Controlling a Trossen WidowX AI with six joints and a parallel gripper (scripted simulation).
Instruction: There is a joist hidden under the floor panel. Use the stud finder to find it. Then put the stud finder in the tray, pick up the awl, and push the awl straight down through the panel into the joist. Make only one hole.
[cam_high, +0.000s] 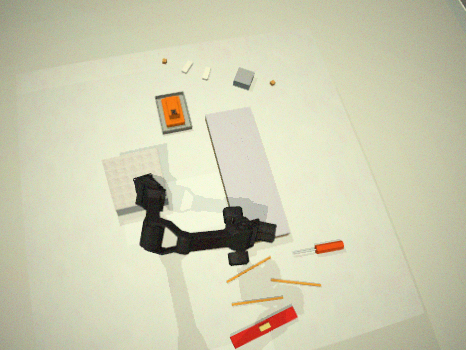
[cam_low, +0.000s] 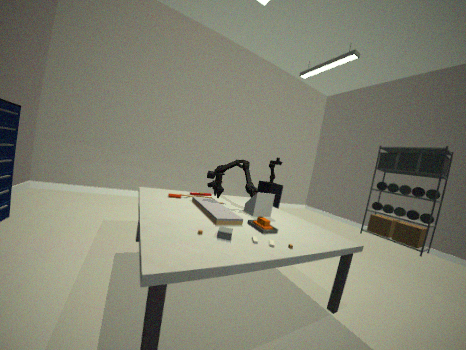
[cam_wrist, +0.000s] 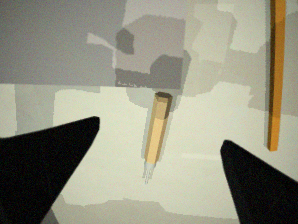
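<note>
Now: the awl 60 mm behind my gripper tip, 20 mm to the left of it and 50 mm below it. Also, from my gripper tip: red level 10 mm ahead, 300 mm to the right, 40 mm below; small light 50 mm behind, 540 mm to the left, 10 mm above; orange stud finder 50 mm behind, 550 mm to the left, 10 mm below.
</note>
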